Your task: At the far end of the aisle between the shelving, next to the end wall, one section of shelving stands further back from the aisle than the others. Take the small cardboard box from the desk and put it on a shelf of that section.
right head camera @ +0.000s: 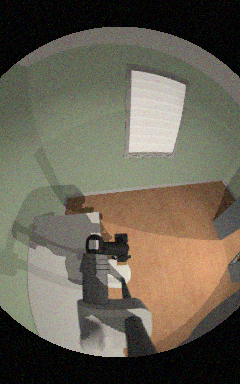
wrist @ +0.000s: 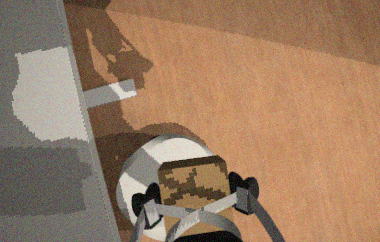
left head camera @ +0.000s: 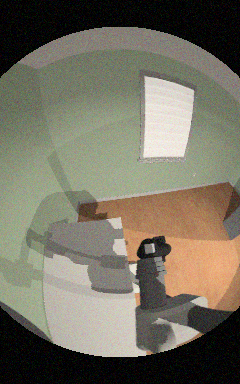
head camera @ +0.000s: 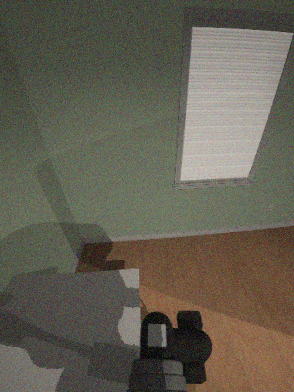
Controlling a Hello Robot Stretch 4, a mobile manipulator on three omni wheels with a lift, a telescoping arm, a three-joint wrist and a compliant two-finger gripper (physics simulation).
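Frame: origin at the robot's base, x up, y ahead, z left, level; millimetres.
Seen in the pictures: gripper, fingertip midpoint: (wrist: 194, 191); robot's base, origin of the base link: (right head camera: 114, 272) (left head camera: 131, 277).
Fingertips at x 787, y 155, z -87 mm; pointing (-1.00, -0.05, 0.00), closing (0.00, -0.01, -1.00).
Pixels of each thing's middle, then the offset from my fingertips to it. "spot": a spot on its surface instead. Level surfaces: height alone.
- small cardboard box, body centre: (wrist: 197, 207) dx +24, dy -9, dz +0 mm
- white desk, its level: dx -94 mm
- window, surface spot: (head camera: 230, 105) spot: dx +722, dy +1343, dz -558 mm
- Wooden floor, its level: dx -814 mm
The small cardboard box (wrist: 195, 180) is brown and shows low in the wrist view. My gripper (wrist: 194, 191) is shut on it, with one dark fingertip pad at each side of the box. In the head views the arm's dark wrist hangs beside the right edge of the white desk (head camera: 131, 330) (left head camera: 85, 320) (right head camera: 52, 300) (wrist: 50, 100), and the box is hidden there. In the wrist view the box is over the floor side of the desk's edge, not over the desk top. The section of shelving that stands further back cannot be made out.
A window (head camera: 230, 105) (left head camera: 167, 117) (right head camera: 156, 112) is in the green wall ahead. Wooden floor (head camera: 240, 280) (wrist: 280, 125) lies right of the desk. A pale round shape (right head camera: 120, 275) (wrist: 132, 195) is below the gripper. Grey blocky things (left head camera: 233, 225) (right head camera: 229, 220) stand at the right edge.
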